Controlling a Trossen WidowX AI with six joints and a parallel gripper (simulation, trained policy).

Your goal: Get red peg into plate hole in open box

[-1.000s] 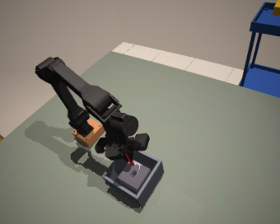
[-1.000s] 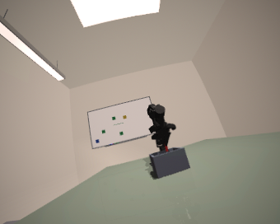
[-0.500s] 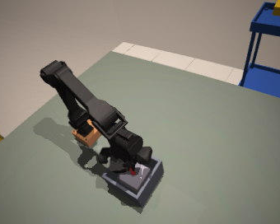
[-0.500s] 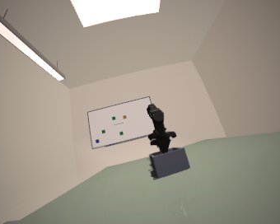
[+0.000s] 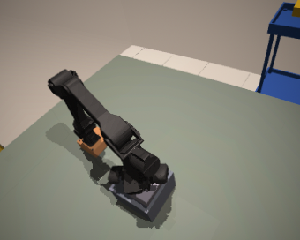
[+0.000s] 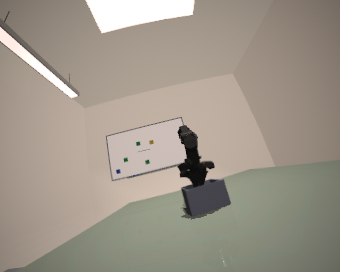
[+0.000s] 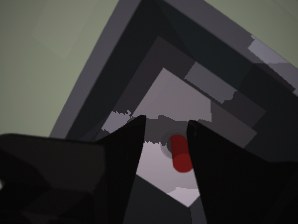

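My gripper tip is now 30 mm above the red peg, 20 mm past it and 10 mm to the right of it. Also, from my gripper tip: grey box 50 mm below, 20 mm behind, 10 mm to the left; plate 30 mm below, 20 mm behind, 10 mm to the left.
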